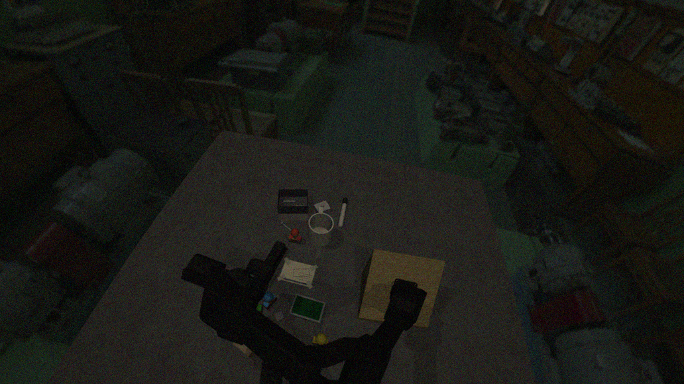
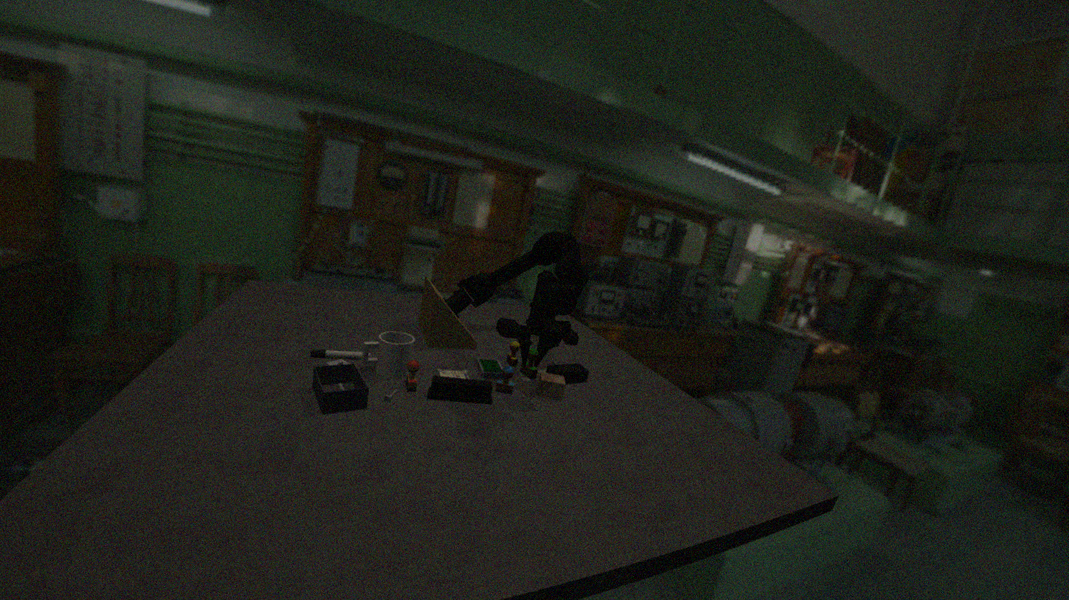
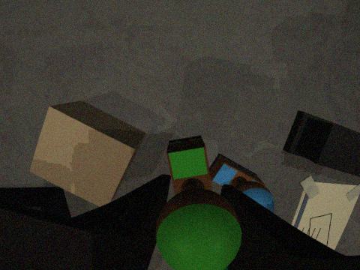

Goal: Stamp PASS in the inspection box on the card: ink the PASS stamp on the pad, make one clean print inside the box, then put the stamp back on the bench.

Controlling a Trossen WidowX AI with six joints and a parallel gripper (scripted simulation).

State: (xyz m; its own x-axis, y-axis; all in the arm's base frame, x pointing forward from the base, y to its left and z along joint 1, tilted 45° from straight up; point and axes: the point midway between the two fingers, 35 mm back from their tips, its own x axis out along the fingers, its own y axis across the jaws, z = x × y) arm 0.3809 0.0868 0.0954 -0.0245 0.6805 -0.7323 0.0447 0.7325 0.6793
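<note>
The blue stamp is 2 cm behind my gripper tip, 4 cm to the right of it and 6 cm below it. Round my gripper tip: ink pad 13 cm behind, 5 cm to the right, 7 cm below; then tan block 1 cm behind, 7 cm to the left, 6 cm below; then green stamp right at my gripper tip.
</note>
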